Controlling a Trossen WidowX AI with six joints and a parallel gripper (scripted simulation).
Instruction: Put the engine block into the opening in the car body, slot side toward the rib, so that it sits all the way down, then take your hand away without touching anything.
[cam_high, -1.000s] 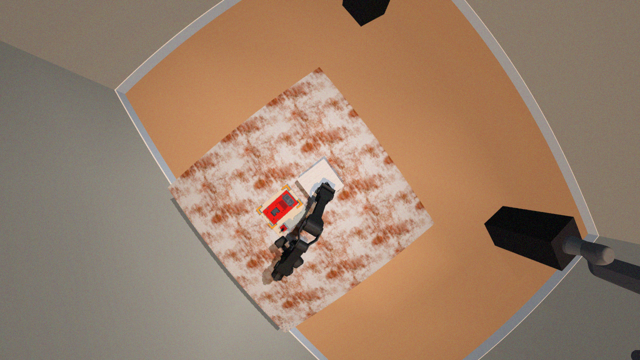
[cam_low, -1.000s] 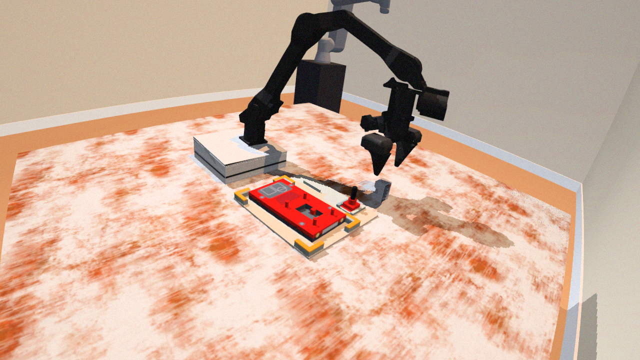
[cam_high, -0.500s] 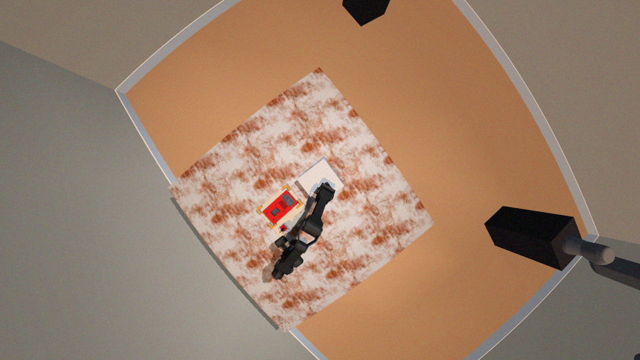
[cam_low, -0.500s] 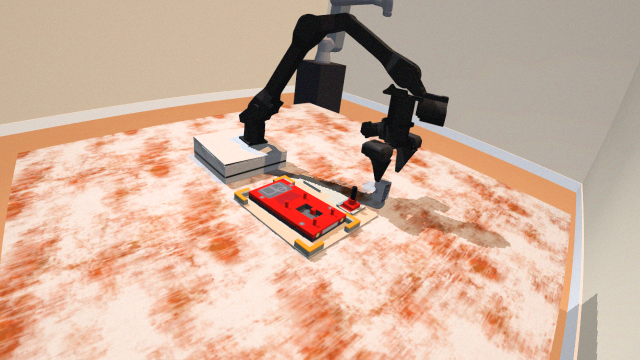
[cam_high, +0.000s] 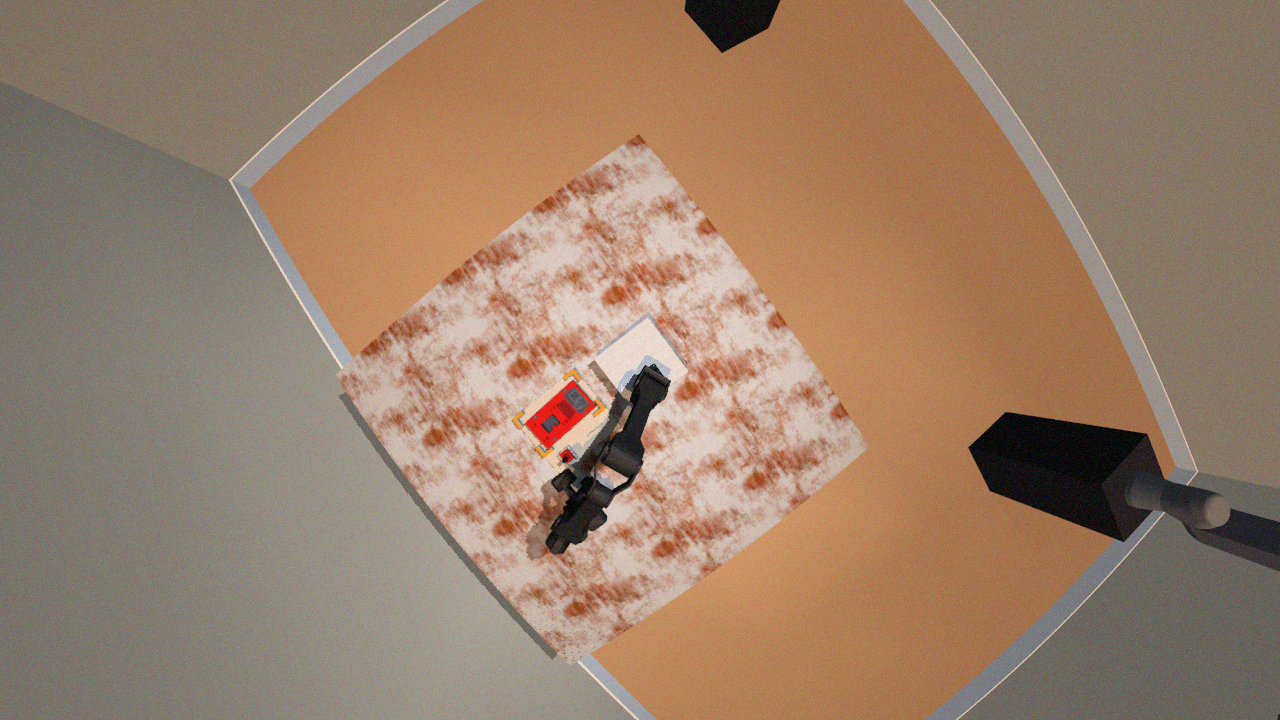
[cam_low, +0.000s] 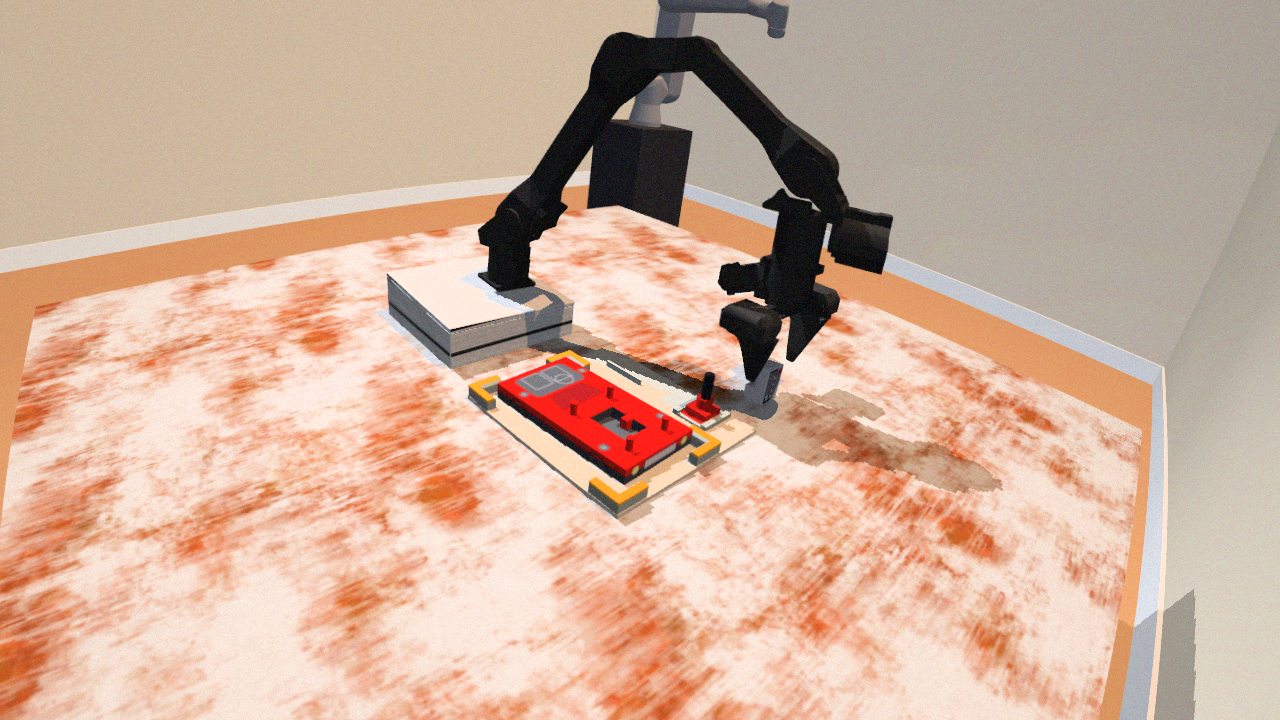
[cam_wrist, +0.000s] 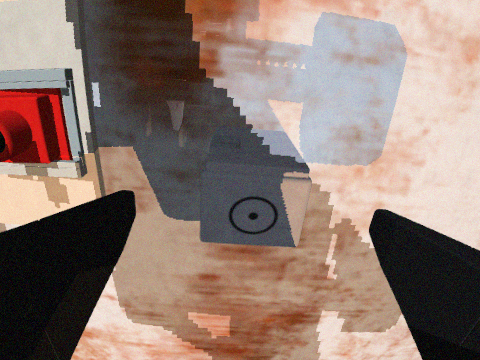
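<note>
Now: gripper tip 20 mm above the engine block, 10 mm to the left of it and 10 mm past it.
</note>
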